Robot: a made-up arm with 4 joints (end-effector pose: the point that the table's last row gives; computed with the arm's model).
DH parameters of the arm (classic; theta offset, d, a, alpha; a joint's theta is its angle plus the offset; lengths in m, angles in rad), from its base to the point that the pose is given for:
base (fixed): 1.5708 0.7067 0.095 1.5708
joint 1: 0 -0.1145 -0.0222 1.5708
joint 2: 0 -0.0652 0.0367 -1.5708
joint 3: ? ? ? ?
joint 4: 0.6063 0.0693 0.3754 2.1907
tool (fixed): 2.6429 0.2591 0 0
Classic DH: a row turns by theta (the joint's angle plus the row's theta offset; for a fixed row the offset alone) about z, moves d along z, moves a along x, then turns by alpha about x.
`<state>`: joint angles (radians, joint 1 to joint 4).
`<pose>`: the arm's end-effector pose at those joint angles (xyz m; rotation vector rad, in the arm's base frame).
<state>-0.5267 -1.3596 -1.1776 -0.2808</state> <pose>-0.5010 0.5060 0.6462 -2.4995 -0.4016 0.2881</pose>
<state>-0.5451 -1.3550 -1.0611 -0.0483</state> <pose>-0.5135 0.4490 0.7338 -2.3248 -0.4902 0.5295</pose>
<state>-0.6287 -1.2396 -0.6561 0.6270</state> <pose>-0.4146 0.2832 0.9110 -1.6856 -0.5586 0.8893</pose>
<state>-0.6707 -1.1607 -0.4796 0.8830</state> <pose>-0.3657 0.2145 0.9258 -1.4311 -0.5619 0.8727</pose>
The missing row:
joint 3: 1.5708 0.2381 0.0052 -1.5708
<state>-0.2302 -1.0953 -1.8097 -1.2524</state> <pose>0.0058 0.6930 0.5092 -2.3791 0.4690 -1.2750</pose>
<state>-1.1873 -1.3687 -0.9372 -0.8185</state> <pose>-0.3513 0.4844 0.2594 2.8906 -0.3753 -0.0193</pose>
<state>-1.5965 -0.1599 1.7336 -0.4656</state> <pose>0.3348 0.1830 1.0367 -0.7035 1.3379 0.1723</pose>
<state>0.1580 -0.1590 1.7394 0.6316</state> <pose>-0.1143 -0.2406 0.7447 1.1559 0.4861 0.0593</pose>
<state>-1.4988 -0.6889 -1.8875 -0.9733</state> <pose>0.1489 0.0360 0.1469 1.9019 0.3474 1.3023</pose>
